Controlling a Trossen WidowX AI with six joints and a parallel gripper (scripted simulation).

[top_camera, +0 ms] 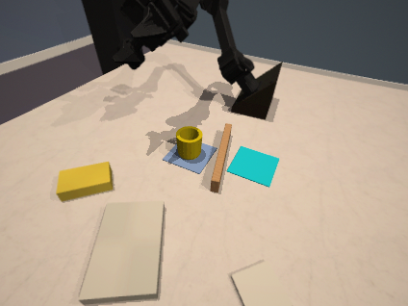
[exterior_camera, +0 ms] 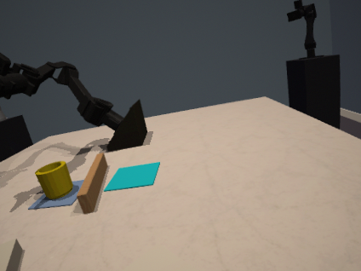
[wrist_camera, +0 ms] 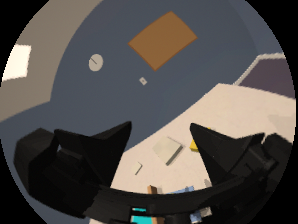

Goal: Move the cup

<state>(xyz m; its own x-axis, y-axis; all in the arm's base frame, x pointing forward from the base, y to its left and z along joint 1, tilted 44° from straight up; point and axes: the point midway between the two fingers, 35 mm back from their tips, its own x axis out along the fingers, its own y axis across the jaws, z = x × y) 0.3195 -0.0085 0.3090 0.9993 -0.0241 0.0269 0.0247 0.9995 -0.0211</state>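
The yellow cup lies 5 cm behind my gripper tip, 12 cm to the left of it and 25 cm below it. Also, from my gripper tip: wooden bar: 6 cm behind, 22 cm to the left, 27 cm below; then cyan pad: 8 cm behind, 31 cm to the left, 29 cm below; then beige slab: 25 cm ahead, 13 cm to the left, 27 cm below.
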